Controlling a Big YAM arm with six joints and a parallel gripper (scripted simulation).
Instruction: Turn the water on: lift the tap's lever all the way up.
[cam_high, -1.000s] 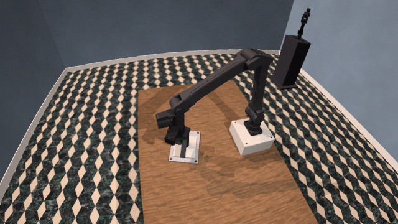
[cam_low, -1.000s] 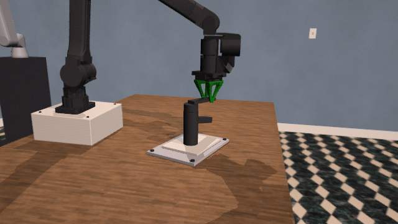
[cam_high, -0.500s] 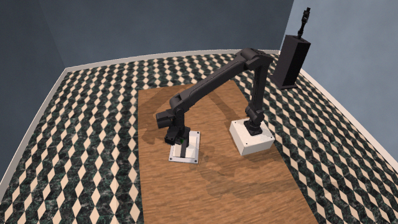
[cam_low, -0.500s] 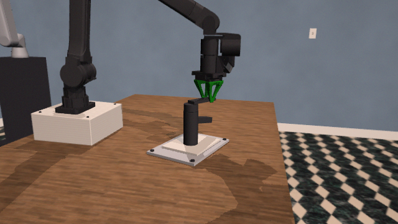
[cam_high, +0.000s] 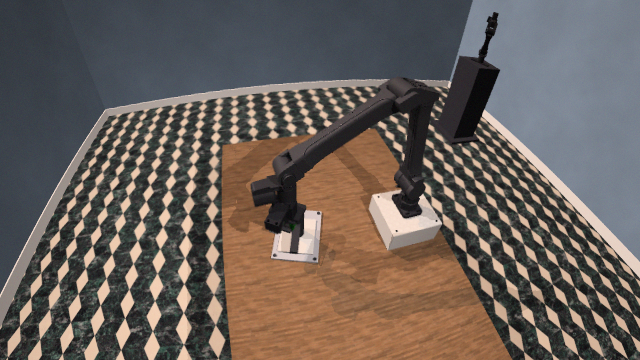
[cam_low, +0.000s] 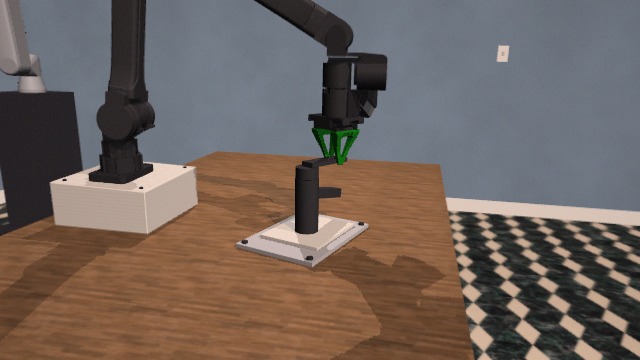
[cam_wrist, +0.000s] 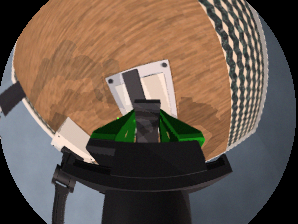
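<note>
Now: hand 2 cm to the left of the lever and 2 cm past it. Also, from my hand: black tap: 5 cm below, 4 cm to the right, 3 cm behind.
</note>
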